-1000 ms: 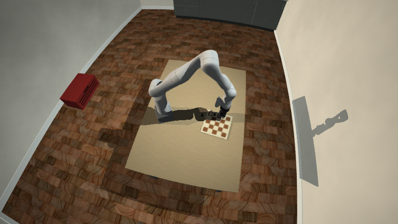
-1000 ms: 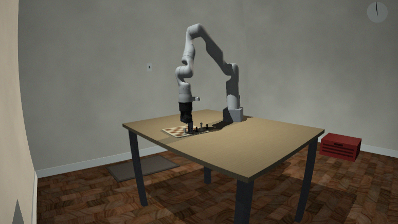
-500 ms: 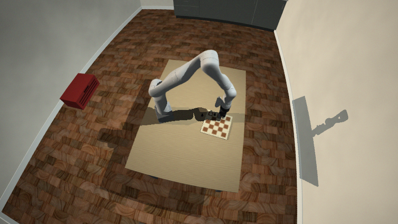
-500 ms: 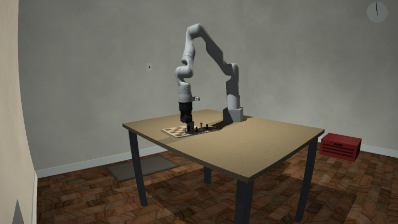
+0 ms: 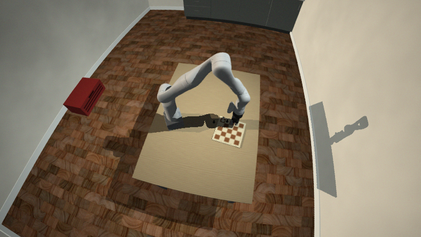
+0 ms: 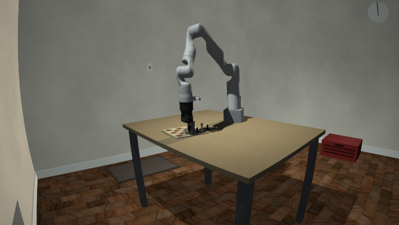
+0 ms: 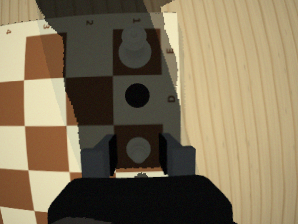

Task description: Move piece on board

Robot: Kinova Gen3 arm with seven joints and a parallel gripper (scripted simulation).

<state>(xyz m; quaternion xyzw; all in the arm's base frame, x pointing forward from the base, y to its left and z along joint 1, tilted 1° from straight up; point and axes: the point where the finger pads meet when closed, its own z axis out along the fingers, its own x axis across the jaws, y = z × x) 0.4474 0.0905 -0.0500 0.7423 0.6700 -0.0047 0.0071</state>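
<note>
My hand is 10 mm above the white pawn. The rest, counted from my hand: chessboard 10 mm behind, 80 mm to the right, 30 mm below.
</note>
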